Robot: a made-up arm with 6 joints. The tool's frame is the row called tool.
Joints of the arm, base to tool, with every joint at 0 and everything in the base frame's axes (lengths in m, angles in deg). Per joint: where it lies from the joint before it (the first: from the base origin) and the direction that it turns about. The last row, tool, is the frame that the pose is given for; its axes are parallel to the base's.
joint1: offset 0 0 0.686 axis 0 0 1
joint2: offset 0.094 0 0 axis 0 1 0
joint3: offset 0 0 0.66 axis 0 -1 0
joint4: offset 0 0 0.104 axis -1 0 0
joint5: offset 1.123 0 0 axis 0 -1 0
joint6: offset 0.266 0 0 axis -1 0 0
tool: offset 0 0 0
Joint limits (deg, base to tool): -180..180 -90..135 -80.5..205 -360..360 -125..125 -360..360
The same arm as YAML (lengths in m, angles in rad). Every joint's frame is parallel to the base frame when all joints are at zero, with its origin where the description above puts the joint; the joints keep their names.
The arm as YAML. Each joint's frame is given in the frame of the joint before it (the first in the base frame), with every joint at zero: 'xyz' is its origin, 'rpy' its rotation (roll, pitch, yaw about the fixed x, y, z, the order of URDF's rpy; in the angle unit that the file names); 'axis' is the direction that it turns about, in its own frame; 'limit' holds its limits. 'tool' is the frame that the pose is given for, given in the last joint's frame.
units:
  length: m
  angle: rad
joints:
  - name: joint1
    type: revolute
    origin:
      xyz: [0.0, 0.0, 0.686]
      rpy: [0.0, 0.0, 0.0]
    axis: "+z"
    limit:
      lower: -3.1416
      upper: 3.1416
  - name: joint2
    type: revolute
    origin:
      xyz: [0.094, 0.0, 0.0]
      rpy: [0.0, 0.0, 0.0]
    axis: "+y"
    limit:
      lower: -1.5708
      upper: 2.3562
  - name: joint3
    type: revolute
    origin:
      xyz: [0.0, 0.0, 0.66]
      rpy: [0.0, 0.0, 0.0]
    axis: "-y"
    limit:
      lower: -1.405
      upper: 3.5779
  - name: joint4
    type: revolute
    origin:
      xyz: [0.0, 0.0, 0.104]
      rpy: [0.0, 0.0, 0.0]
    axis: "-x"
    limit:
      lower: -6.2832
      upper: 6.2832
  - name: joint5
    type: revolute
    origin:
      xyz: [1.123, 0.0, 0.0]
      rpy: [0.0, 0.0, 0.0]
    axis: "-y"
    limit:
      lower: -2.1817
      upper: 2.1817
  - name: joint6
    type: revolute
    origin:
      xyz: [0.266, 0.0, 0.0]
      rpy: [0.0, 0.0, 0.0]
    axis: "-x"
    limit:
      lower: -6.2832
      upper: 6.2832
tool:
  origin:
    xyz: [0.0, 0.0, 0.0]
    rpy: [0.0, 0.0, 0.0]

